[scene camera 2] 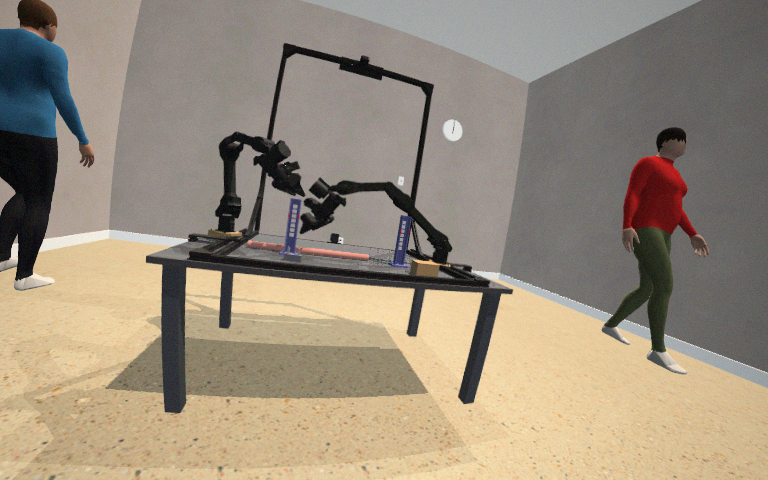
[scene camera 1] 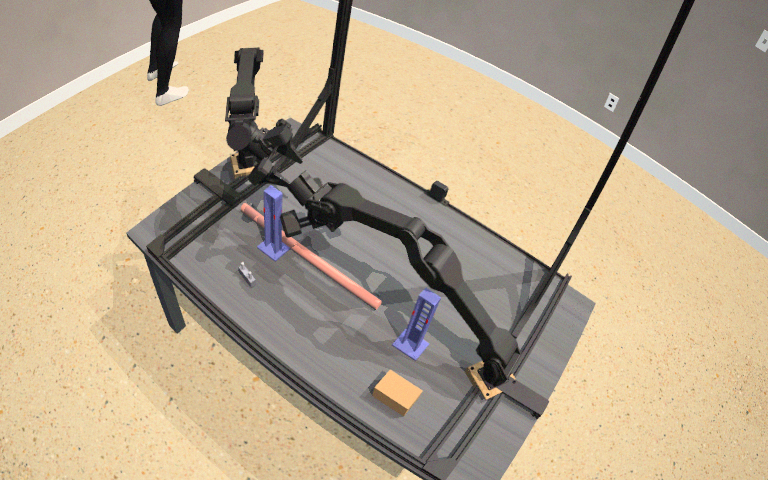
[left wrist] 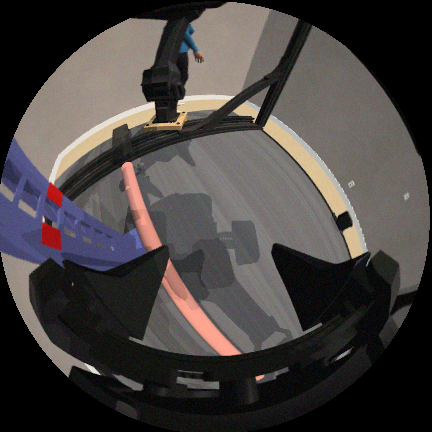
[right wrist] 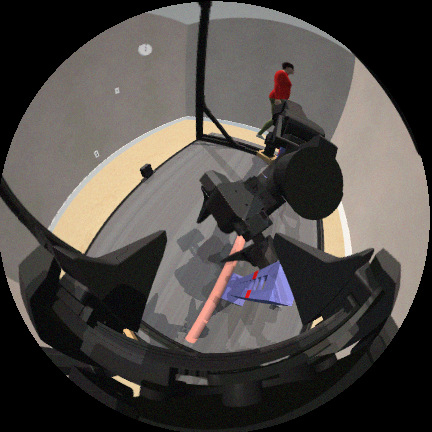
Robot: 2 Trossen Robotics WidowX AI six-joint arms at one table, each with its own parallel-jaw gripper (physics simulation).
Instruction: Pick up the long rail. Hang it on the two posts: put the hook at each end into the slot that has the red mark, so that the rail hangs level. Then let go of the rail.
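Places are measured from the left arm's base along level axes (x left, y back, z up), in centimetres.
Pixels of known places: left gripper, between the fingertips: (scene camera 2: 306, 231) (left wrist: 221, 250) (right wrist: 209, 240); right gripper, between the fingertips: (scene camera 2: 299, 195) (scene camera 1: 296, 174) (right wrist: 221, 237); left arm's base, origin of its link: (scene camera 2: 439, 262) (scene camera 1: 493, 375) (right wrist: 267, 153); right arm's base, origin of its link: (scene camera 2: 225, 231) (scene camera 1: 247, 161) (left wrist: 166, 117).
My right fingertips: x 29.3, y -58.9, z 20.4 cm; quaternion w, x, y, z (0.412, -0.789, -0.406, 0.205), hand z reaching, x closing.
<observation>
For each thing: its top centre in the pictures, then the offset to it from my right fingertips. Level surfaces: height alone.
- long salmon rail, centre of its top: (left wrist: 182, 293) (right wrist: 233, 251) (scene camera 1: 306, 248) (scene camera 2: 310, 247) dx -1.1, dy +7.3, dz -20.2 cm
- tan box, centre of its top: (scene camera 1: 398, 389) (scene camera 2: 425, 262) dx -5.2, dy +53.6, dz -17.8 cm
- small grey metal piece, centre of its top: (scene camera 1: 246, 267) (scene camera 2: 294, 247) dx +16.7, dy +10.2, dz -18.1 cm
- table, height of its surface: dz -22.8 cm
The long salmon rail (scene camera 1: 334, 271) (scene camera 2: 334, 253) (left wrist: 200, 320) (right wrist: 215, 295) lies on the table, passing behind the picture-left post. That blue post (scene camera 1: 272, 220) (scene camera 2: 292, 226) (left wrist: 95, 255) (right wrist: 281, 287) stands upright with red marks beside one slot. The other blue post (scene camera 1: 423, 322) (scene camera 2: 402, 240) stands past the rail's picture-right end, also red-marked. No hook can be made out on the rail. My left gripper (left wrist: 221, 250) is open and empty above the rail, close to the picture-left post. My right gripper is open and empty, higher, over the rail's picture-left end.
A tan box (scene camera 1: 396, 391) (scene camera 2: 424, 267) sits in front of the picture-right post. A small grey metal piece (scene camera 1: 246, 273) lies in front of the picture-left post. The two grippers are close together. A black frame (scene camera 2: 427, 135) rises from the table (scene camera 1: 226, 300).
</observation>
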